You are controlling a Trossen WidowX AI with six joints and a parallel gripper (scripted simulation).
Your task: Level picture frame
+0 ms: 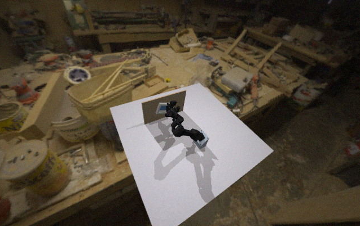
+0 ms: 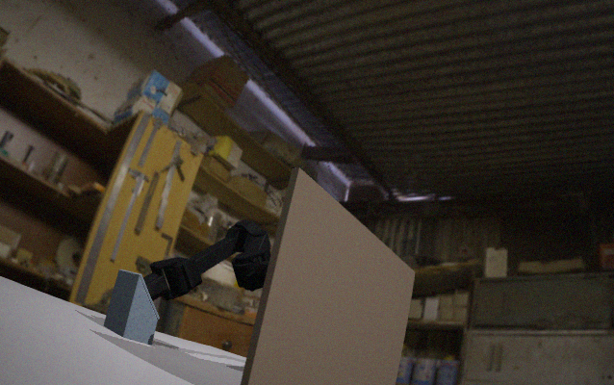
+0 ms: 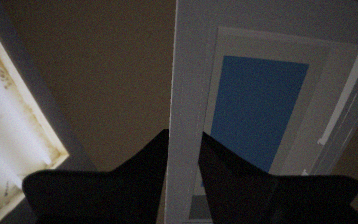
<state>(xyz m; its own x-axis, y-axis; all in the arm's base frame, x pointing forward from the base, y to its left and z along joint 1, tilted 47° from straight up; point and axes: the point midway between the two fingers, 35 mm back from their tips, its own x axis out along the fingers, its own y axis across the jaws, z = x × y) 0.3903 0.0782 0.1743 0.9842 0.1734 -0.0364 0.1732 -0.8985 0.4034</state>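
The picture frame is 2 cm to the left of my gripper tip and 5 cm below it. From my gripper tip the other things lie so: board (2 cm ahead, 1 cm to the left, 6 cm below).
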